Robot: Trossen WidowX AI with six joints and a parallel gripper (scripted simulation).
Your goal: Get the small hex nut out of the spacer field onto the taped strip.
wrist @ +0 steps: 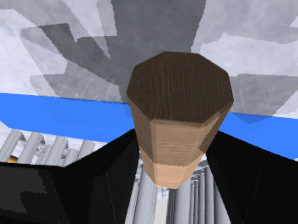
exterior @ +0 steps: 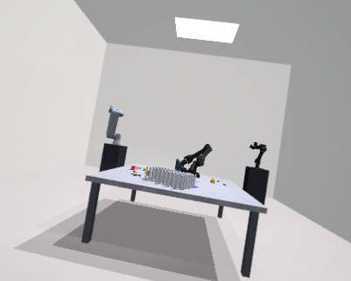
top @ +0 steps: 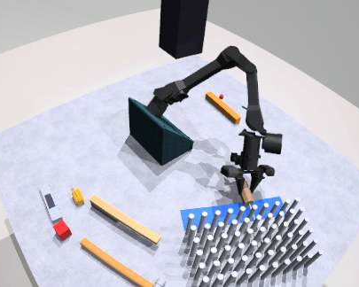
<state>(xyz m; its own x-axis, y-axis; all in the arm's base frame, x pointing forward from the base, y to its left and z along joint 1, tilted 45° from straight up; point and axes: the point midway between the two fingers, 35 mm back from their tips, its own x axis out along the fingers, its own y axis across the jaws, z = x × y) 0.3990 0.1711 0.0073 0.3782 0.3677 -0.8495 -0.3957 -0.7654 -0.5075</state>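
The blue strip is 30 mm ahead of my gripper tip, 60 mm to the right of it and 30 mm below it. Round my gripper tip: wooden-handled screwdriver 90 mm ahead, 40 mm to the right; thin metal piece 330 mm behind, 380 mm to the left, 30 mm below; orange bar 430 mm behind, 260 mm to the left, 20 mm below.
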